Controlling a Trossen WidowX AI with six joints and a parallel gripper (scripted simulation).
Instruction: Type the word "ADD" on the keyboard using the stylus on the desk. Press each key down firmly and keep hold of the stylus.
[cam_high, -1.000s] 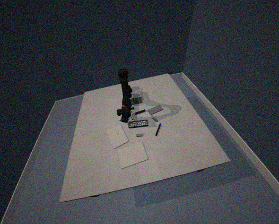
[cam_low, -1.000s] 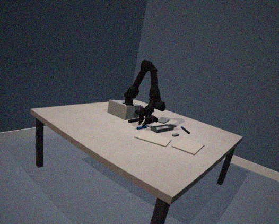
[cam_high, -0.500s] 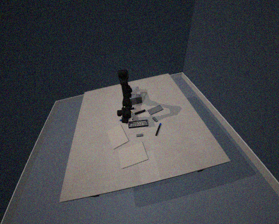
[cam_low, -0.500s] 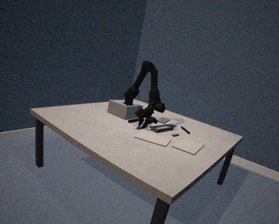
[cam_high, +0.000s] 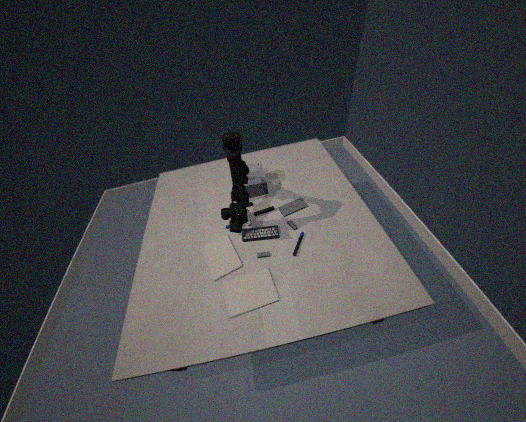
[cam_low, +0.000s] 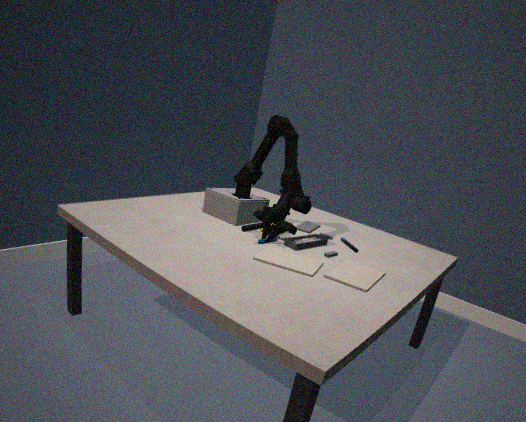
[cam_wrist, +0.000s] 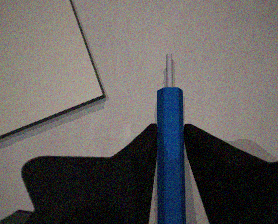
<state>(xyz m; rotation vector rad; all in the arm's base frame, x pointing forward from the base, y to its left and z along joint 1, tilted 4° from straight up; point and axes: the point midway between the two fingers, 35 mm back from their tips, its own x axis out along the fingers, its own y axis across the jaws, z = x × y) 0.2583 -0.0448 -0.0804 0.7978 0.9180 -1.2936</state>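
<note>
Right now my gripper tip is 9 cm to the right of the white-and-yellow marker and 7 cm past it. Also, from my gripper tip: blue stylus: 1 cm to the right; then stylus tip: 5 cm to the right, 1 cm ahead; then small grey block: 19 cm ahead, 18 cm to the left.
</note>
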